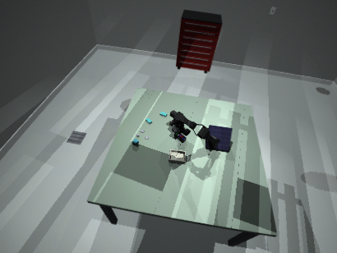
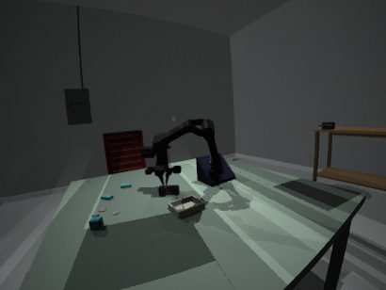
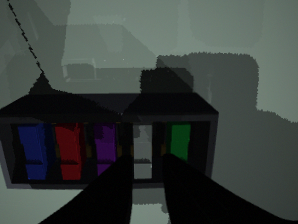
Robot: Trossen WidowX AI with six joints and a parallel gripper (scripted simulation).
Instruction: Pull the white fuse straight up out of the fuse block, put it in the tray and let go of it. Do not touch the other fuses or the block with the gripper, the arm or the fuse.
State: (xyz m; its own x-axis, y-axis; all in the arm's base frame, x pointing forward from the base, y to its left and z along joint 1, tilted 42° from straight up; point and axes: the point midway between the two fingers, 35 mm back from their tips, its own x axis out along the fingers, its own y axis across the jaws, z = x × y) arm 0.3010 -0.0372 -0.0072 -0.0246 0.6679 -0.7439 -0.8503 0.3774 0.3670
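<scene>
My gripper tip is 2 cm past the tray, 21 cm to the right of it and 5 cm above it.
</scene>
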